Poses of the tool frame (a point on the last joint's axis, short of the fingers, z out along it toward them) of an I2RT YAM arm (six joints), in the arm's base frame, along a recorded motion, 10 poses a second.
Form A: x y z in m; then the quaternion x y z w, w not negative.
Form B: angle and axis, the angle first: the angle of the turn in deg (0 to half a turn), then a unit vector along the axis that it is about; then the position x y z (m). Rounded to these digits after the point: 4 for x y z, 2 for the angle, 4 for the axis.
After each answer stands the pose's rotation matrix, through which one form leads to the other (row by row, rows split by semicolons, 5 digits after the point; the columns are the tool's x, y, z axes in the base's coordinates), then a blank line. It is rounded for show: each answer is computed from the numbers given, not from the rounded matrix.
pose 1, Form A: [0.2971, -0.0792, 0.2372, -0.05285, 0.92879, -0.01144, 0.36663]
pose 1, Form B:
[136.98, -0.0568, 0.9983, -0.0123, 0.2971, -0.0792, 0.2372]
-0.72558 -0.08979 0.68226; -0.10656 0.99415 0.01750; -0.67984 -0.06000 -0.73090

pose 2, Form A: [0.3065, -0.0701, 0.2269, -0.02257, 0.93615, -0.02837, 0.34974]
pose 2, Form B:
[139.06, -0.0241, 0.9993, -0.0303, 0.3065, -0.0701, 0.2269]
-0.75435 -0.02241 0.65609; -0.06210 0.99737 -0.03733; -0.65353 -0.06890 -0.75376

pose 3, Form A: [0.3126, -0.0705, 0.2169, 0.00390, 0.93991, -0.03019, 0.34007]
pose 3, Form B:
[140.24, 0.0041, 0.9995, -0.0321, 0.3126, -0.0705, 0.2169]
-0.76868 0.02786 0.63903; -0.01320 0.99815 -0.05940; -0.63950 -0.05410 -0.76688

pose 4, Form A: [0.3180, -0.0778, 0.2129, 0.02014, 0.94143, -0.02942, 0.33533]
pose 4, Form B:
[140.81, 0.0214, 0.9993, -0.0312, 0.3180, -0.0778, 0.2129]
-0.77430 0.05765 0.63019; 0.01819 0.99746 -0.06890; -0.63256 -0.04189 -0.77338

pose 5, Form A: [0.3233, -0.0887, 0.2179, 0.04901, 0.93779, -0.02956, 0.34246]
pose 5, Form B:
[139.95, 0.0522, 0.9981, -0.0315, 0.3233, -0.0887, 0.2179]
-0.76064 0.11217 0.63941; 0.07168 0.99345 -0.08901; -0.64521 -0.02187 -0.76370

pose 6, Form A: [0.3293, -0.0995, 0.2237, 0.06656, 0.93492, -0.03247, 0.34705]
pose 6, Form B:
[139.39, 0.0710, 0.9969, -0.0346, 0.3293, -0.0995, 0.2237]
-0.75025 0.14699 0.64460; 0.10192 0.98903 -0.10691; -0.65325 -0.01451 -0.75700

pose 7, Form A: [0.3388, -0.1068, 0.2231, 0.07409, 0.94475, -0.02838, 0.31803]
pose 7, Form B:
[142.91, 0.0781, 0.9965, -0.0299, 0.3388, -0.1068, 0.2231]
-0.78673 0.15805 0.59672; 0.12194 0.98741 -0.10075; -0.60513 -0.00650 -0.79610

